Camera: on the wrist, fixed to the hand. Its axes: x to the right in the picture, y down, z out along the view.
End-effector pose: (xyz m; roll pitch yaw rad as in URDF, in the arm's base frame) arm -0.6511 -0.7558 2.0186 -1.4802 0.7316 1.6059
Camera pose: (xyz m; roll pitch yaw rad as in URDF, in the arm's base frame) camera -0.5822 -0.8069 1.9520 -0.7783 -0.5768 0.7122
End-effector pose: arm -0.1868 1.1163 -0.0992 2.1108 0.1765 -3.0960
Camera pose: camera -0.2089 1.0919 0.0043 -2.7871 0.4073 -1.4775
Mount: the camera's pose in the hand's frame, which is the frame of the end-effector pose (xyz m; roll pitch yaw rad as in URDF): 0.0047 0.0789 -0.0745 0.1925 0.6214 -1.5383
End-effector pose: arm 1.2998 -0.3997 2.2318 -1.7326 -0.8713 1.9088
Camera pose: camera 1.3634 -0.3207 2.1930 1.3802 -0.6397 -0.6468
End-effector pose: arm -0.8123 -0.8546 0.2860 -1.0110 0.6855 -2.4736
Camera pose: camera -0.7754 -0.7985 0.2006 -0.5562 -0.2807 2.5135
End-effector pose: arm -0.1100 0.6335 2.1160 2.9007 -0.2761 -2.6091
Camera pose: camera -0.1224 0.6945 2.2050 3.0288 -0.3732 -0.9568
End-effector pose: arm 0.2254 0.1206 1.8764 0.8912 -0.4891 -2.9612
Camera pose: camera 0.2473 0.0153 1.8915 1.6410 1.0523 -3.0783
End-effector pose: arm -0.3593 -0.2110 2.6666 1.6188 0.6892 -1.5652
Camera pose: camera -0.2884 -0.2666 2.7272 -2.0553 0.6709 0.6620
